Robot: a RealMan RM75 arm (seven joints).
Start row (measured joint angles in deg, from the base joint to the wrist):
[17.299 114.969 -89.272 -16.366 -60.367 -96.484 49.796]
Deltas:
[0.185 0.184 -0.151 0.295 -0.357 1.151 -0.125]
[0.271 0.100 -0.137 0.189 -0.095 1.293 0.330]
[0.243 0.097 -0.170 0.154 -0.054 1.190 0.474]
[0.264 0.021 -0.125 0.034 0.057 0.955 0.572]
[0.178 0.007 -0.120 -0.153 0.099 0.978 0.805]
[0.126 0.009 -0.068 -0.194 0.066 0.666 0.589]
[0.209 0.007 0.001 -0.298 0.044 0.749 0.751]
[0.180 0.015 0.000 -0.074 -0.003 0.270 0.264]
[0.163 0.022 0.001 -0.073 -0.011 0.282 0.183]
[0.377 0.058 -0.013 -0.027 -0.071 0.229 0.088]
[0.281 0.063 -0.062 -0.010 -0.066 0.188 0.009]
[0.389 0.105 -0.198 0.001 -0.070 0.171 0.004]
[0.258 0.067 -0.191 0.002 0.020 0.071 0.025]
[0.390 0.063 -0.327 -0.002 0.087 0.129 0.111]
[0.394 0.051 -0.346 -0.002 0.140 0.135 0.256]
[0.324 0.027 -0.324 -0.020 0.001 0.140 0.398]
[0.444 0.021 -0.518 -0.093 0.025 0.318 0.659]
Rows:
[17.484 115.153 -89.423 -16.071 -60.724 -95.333 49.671]
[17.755 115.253 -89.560 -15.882 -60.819 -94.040 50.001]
[17.998 115.350 -89.730 -15.728 -60.873 -92.850 50.475]
[18.262 115.371 -89.855 -15.694 -60.816 -91.895 51.047]
[18.440 115.378 -89.975 -15.847 -60.717 -90.917 51.852]
[18.566 115.387 -90.043 -16.041 -60.651 -90.251 52.441]
[18.775 115.394 -90.042 -16.339 -60.607 -89.502 53.192]
[18.955 115.409 -90.042 -16.413 -60.610 -89.232 53.456]
[19.118 115.431 -90.041 -16.486 -60.621 -88.950 53.639]
[19.495 115.489 -90.054 -16.513 -60.692 -88.721 53.727]
[19.776 115.552 -90.116 -16.523 -60.758 -88.533 53.736]
[20.165 115.657 -90.314 -16.522 -60.828 -88.362 53.740]
[20.423 115.724 -90.505 -16.520 -60.808 -88.291 53.765]
[20.813 115.787 -90.832 -16.522 -60.721 -88.162 53.876]
[21.207 115.838 -91.178 -16.524 -60.581 -88.027 54.132]
[21.531 115.865 -91.502 -16.544 -60.580 -87.887 54.530]
[21.975 115.886 -92.020 -16.637 -60.555 -87.569 55.189]

